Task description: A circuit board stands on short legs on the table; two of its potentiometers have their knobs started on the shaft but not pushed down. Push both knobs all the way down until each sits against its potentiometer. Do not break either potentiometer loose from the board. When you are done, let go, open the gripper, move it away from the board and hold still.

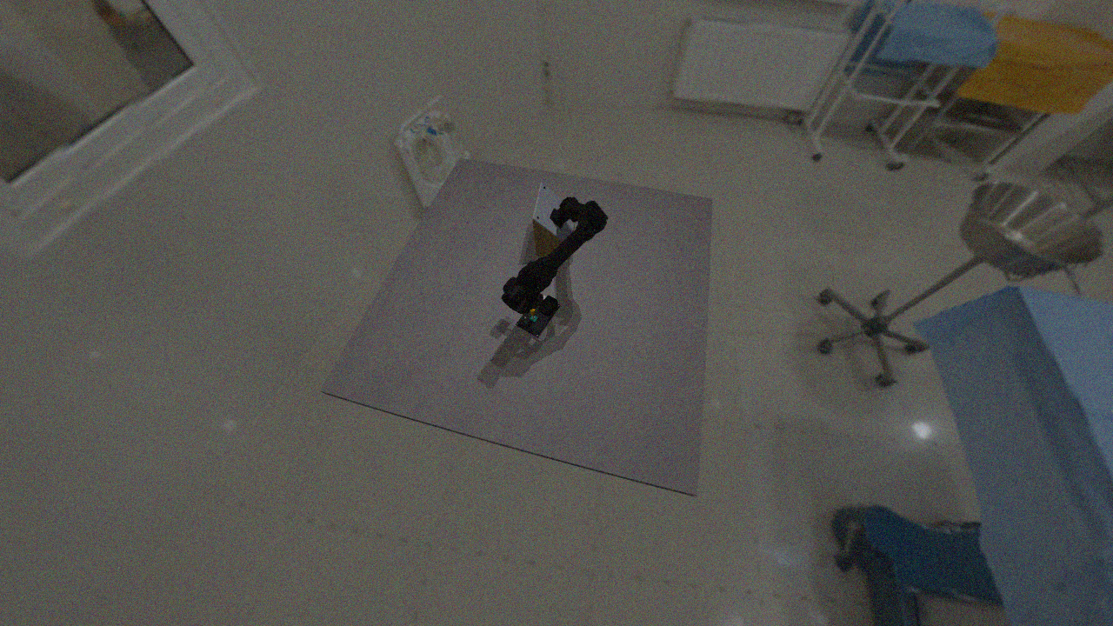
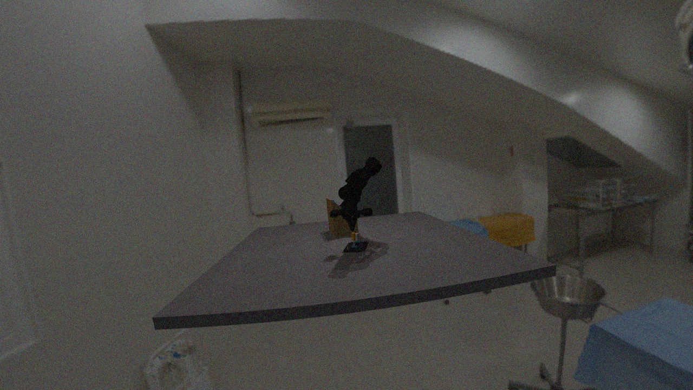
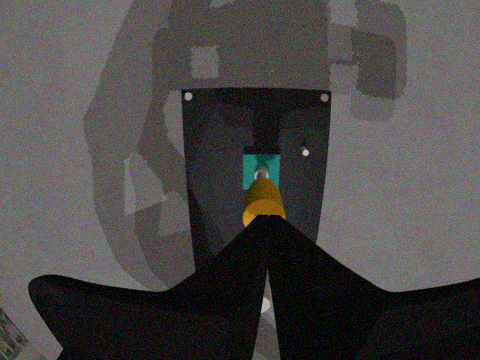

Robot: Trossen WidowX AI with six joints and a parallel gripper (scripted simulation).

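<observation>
The teal potentiometer with orange knob lies 50 mm below my gripper tip. From my gripper tip the other things lie so: potentiometer with grey knob: 80 mm behind, 20 mm to the left, 50 mm below.
</observation>
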